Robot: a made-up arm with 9 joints.
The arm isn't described. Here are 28 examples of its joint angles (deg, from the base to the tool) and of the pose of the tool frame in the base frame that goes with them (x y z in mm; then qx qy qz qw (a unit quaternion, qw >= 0)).
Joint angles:
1: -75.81 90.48 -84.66 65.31 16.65 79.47 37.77 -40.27 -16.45
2: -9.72 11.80 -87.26 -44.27 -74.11 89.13 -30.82 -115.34 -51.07
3: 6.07 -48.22 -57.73 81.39 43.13 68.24 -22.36 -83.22 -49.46
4: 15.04 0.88 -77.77 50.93 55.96 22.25 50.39 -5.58 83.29
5: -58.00 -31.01 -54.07 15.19 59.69 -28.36 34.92 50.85 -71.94
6: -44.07 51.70 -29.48 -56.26 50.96 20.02 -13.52 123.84 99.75
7: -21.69 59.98 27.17 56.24 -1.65 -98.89 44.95 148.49 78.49
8: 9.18 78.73 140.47 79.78 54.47 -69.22 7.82 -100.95 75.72
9: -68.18 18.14 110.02 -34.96 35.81 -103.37 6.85 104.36 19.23
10: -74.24 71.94 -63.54 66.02 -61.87 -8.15 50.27 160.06 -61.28
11: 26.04 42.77 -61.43 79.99 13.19 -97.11 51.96 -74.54 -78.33
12: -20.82 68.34 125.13 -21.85 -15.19 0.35 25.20 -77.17 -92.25
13: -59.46 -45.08 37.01 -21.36 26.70 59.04 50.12 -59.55 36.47
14: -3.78 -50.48 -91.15 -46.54 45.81 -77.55 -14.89 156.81 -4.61
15: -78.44 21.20 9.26 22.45 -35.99 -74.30 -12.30 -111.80 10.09
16: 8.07 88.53 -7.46 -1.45 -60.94 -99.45 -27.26 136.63 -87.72
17: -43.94 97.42 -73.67 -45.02 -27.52 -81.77 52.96 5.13 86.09
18: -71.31 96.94 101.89 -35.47 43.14 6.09 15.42 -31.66 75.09
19: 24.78 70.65 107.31 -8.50 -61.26 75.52 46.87 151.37 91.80
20: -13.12 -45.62 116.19 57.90 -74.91 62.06 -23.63 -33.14 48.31
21: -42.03 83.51 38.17 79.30 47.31 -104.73 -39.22 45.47 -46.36
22: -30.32 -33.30 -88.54 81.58 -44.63 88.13 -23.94 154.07 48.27
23: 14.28 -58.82 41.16 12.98 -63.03 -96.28 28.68 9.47 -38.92
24: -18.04 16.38 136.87 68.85 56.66 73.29 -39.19 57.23 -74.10
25: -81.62 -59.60 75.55 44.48 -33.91 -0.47 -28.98 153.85 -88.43
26: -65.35 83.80 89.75 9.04 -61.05 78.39 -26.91 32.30 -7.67
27: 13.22 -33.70 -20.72 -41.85 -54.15 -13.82 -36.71 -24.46 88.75
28: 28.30 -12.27 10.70 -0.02 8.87 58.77 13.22 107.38 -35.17
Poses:
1: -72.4 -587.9 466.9 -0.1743 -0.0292 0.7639 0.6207
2: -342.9 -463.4 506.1 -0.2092 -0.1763 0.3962 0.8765
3: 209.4 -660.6 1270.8 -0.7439 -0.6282 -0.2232 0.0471
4: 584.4 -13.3 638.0 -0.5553 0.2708 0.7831 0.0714
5: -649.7 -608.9 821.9 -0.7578 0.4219 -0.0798 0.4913
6: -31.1 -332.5 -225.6 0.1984 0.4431 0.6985 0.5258
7: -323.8 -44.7 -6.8 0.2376 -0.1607 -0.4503 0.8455
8: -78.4 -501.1 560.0 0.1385 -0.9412 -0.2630 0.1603
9: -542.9 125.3 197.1 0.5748 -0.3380 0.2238 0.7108
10: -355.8 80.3 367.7 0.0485 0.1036 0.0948 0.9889
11: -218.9 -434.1 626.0 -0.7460 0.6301 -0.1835 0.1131
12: 81.1 -185.2 728.7 -0.7752 -0.3322 -0.3888 0.3708
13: -598.8 270.2 952.4 -0.0405 0.1416 -0.8525 0.5015
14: -299.4 -761.5 1452.8 0.6688 0.6198 0.0074 0.4106
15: -464.8 -104.4 971.4 -0.8811 0.3308 0.1082 0.3203
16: -462.4 107.5 580.8 0.2529 -0.3075 0.8867 0.2350
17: -557.4 -116.8 185.5 0.4437 0.4160 -0.1562 0.7782
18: -169.1 306.8 40.4 0.7456 0.2087 0.2675 0.5737
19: 268.1 -123.1 1067.4 0.4234 -0.8714 0.2159 0.1213
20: -144.6 -182.2 1288.4 -0.6653 0.6955 -0.1812 0.2021
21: 379.5 434.9 823.4 0.4513 -0.3952 -0.2689 0.7536
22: 164.7 -252.2 887.7 0.4419 -0.7216 0.1888 0.4983
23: 47.2 -466.6 1287.4 0.6562 0.5856 -0.1237 0.4595
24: -320.1 -575.5 592.2 -0.8623 0.1316 0.3181 0.3714
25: -343.6 -66.1 1335.4 -0.3366 -0.7764 -0.3896 0.3635
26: 60.9 -159.5 267.6 -0.2521 -0.3440 0.1651 0.8893
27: -575.0 -847.3 898.4 -0.2655 0.0203 -0.5021 0.8228
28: -249.9 -641.7 749.2 -0.9502 0.1151 -0.1185 0.2643
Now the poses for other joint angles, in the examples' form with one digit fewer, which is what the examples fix.
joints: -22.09 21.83 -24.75 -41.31 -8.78 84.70 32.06 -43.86 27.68
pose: -437 -145 173 0.028 -0.275 -0.592 0.757
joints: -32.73 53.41 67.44 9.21 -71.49 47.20 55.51 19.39 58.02
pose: 165 -353 1048 -0.518 0.477 0.250 0.665
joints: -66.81 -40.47 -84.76 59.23 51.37 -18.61 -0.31 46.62 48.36
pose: -587 -835 1081 0.391 0.726 0.359 0.436
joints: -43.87 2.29 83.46 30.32 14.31 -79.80 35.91 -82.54 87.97
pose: -382 -842 787 -0.222 -0.907 -0.063 0.352
